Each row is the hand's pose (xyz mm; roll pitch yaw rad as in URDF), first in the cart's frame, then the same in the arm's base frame.
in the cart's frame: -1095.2 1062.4 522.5 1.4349 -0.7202 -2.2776
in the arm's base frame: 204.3 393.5 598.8 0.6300 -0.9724 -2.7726
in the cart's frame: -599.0 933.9 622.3 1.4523 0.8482 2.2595
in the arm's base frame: 294.9 -86.3 413.7 1.9408 0.4185 1.4424
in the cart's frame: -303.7 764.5 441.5 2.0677 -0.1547 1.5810
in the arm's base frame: 205.2 -296.7 103.4 2.6489 -0.1224 0.3816
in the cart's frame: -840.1 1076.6 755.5 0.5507 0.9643 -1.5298
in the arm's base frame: 368.4 94.3 654.9 -0.3083 0.7676 2.9622
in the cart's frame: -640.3 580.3 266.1 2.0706 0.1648 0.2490
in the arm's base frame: -126.6 -39.0 142.1 2.2339 0.7229 -0.7947
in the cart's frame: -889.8 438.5 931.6 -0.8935 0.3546 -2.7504
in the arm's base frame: -178.0 -235.4 837.8 -1.0943 -0.1869 2.3985
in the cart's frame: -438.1 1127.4 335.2 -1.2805 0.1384 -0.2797
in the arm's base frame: 455.1 16.6 82.9 -1.4917 0.6826 -1.4843
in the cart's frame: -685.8 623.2 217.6 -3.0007 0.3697 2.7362
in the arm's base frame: -116.8 37.8 125.7 -2.7691 -0.1599 1.6446
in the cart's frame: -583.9 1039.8 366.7 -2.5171 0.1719 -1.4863
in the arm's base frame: 331.3 72.8 189.8 -3.1026 0.1771 -2.7077
